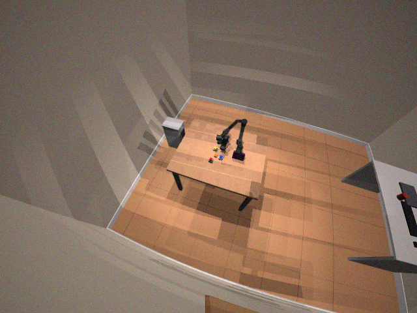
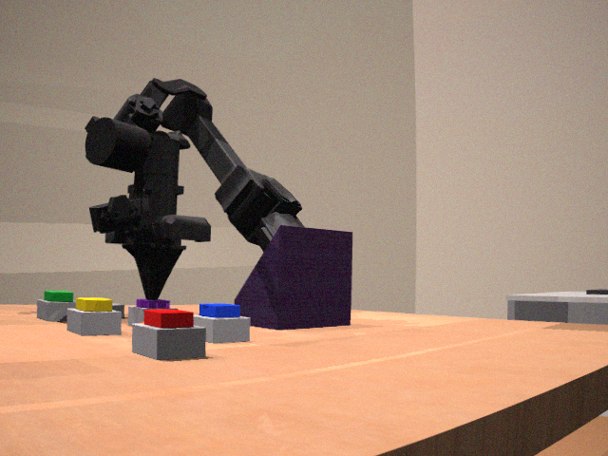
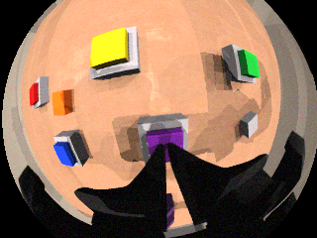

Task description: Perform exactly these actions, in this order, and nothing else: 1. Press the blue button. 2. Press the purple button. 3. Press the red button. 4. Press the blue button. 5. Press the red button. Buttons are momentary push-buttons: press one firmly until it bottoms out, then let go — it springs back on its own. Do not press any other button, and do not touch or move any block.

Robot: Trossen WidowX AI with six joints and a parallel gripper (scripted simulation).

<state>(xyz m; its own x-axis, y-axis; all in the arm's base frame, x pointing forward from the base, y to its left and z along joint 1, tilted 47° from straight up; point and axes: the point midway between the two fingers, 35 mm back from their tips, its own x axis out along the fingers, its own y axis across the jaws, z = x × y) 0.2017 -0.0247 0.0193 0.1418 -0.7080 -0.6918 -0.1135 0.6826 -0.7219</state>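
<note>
Right now my gripper tip is 10 mm above the purple button. Round my gripper tip: yellow button: 90 mm ahead, 50 mm to the left; blue button: 140 mm to the left, 30 mm behind; green button: 110 mm to the right, 100 mm ahead.
</note>
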